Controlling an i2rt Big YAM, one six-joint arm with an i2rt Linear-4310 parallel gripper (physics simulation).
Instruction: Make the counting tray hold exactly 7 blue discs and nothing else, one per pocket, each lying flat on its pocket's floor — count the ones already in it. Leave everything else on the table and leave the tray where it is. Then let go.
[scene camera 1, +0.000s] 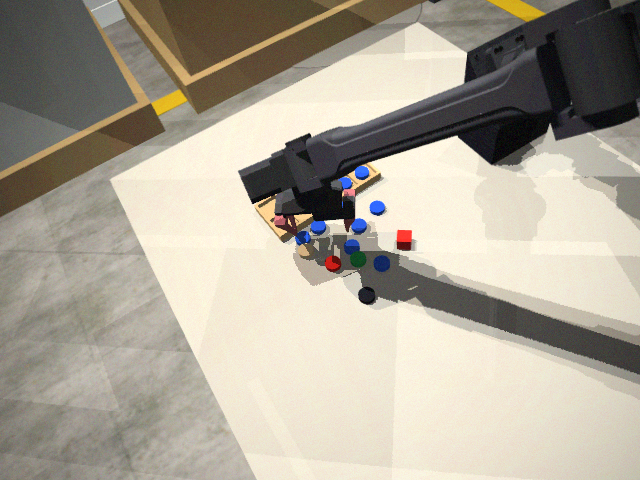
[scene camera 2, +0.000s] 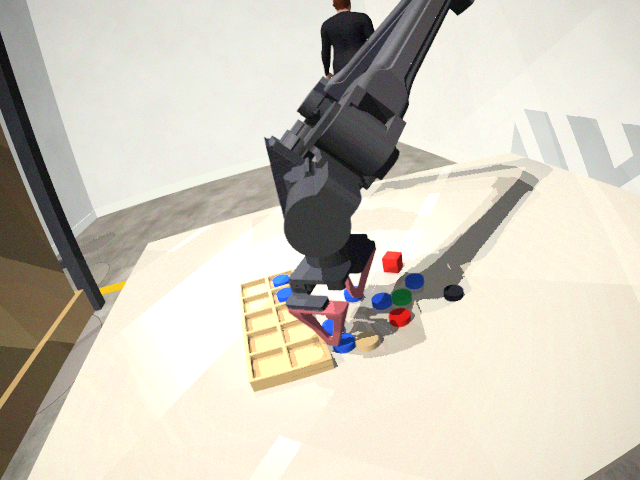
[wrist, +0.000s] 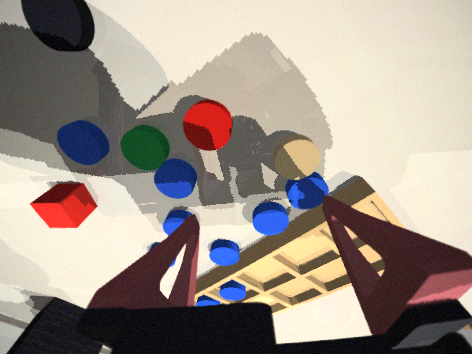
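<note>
The tan counting tray (scene camera 1: 269, 225) (scene camera 2: 292, 375) (wrist: 300, 225) has two columns of pockets. Two blue discs, one (scene camera 1: 361, 172) (scene camera 2: 281, 280) (wrist: 207, 301) in an end pocket and one (scene camera 1: 344, 182) (scene camera 2: 284, 294) (wrist: 232, 290) in the pocket beside it, lie in the tray. Several loose blue discs lie outside its long side. My gripper (scene camera 1: 321, 231) (scene camera 2: 345, 320) (wrist: 258, 211) is open and empty, above the loose discs along that side. One loose blue disc (scene camera 1: 317, 226) (scene camera 2: 328, 326) (wrist: 270, 218) shows between the fingertips. Another loose disc (wrist: 155, 246) is partly hidden by a finger in the wrist view.
A tan disc (scene camera 1: 306, 251) (wrist: 297, 156) lies against a blue disc (scene camera 1: 302, 237) (wrist: 307, 191) near the tray. A red disc (scene camera 1: 332, 263), green disc (scene camera 1: 357, 258), black disc (scene camera 1: 366, 295) and red cube (scene camera 1: 404, 239) lie farther out. The arm hides part of the tray.
</note>
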